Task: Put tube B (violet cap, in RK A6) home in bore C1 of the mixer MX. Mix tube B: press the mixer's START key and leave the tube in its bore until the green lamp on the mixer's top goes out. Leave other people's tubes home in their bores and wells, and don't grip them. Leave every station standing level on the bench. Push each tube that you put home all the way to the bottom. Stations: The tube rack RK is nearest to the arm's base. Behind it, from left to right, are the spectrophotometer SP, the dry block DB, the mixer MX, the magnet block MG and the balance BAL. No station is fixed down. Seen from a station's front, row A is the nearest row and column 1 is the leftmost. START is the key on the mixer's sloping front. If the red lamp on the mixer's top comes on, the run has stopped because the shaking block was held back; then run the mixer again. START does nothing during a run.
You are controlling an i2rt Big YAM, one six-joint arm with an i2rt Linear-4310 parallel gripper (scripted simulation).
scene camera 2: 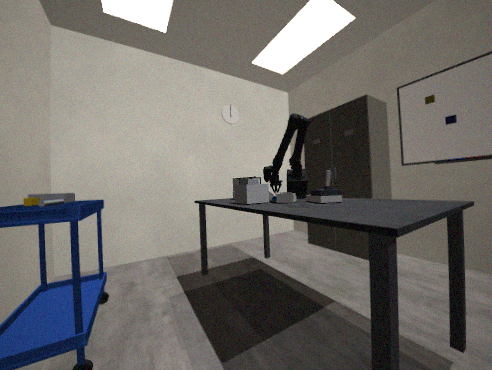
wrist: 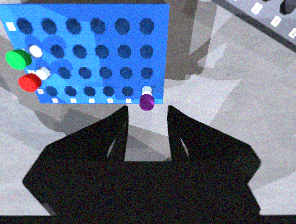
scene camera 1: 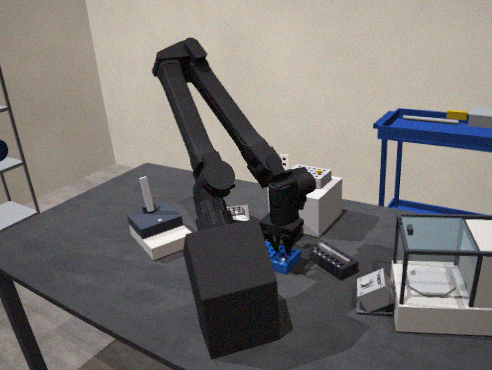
Observation:
In view: my gripper (scene camera 1: 282, 252), a blue rack RK (wrist: 131, 53), a glass-walled balance BAL (scene camera 1: 435, 274), a dark magnet block MG (scene camera 1: 341, 267), a white mixer MX (scene camera 1: 323, 206) and a spectrophotometer SP (scene camera 1: 161, 232).
My gripper also shows in the wrist view (wrist: 147, 111). The wrist view does not show the glass-walled balance BAL: it is out of frame. Scene camera 2 does not show the dark magnet block MG, which is hidden by the white mixer MX.

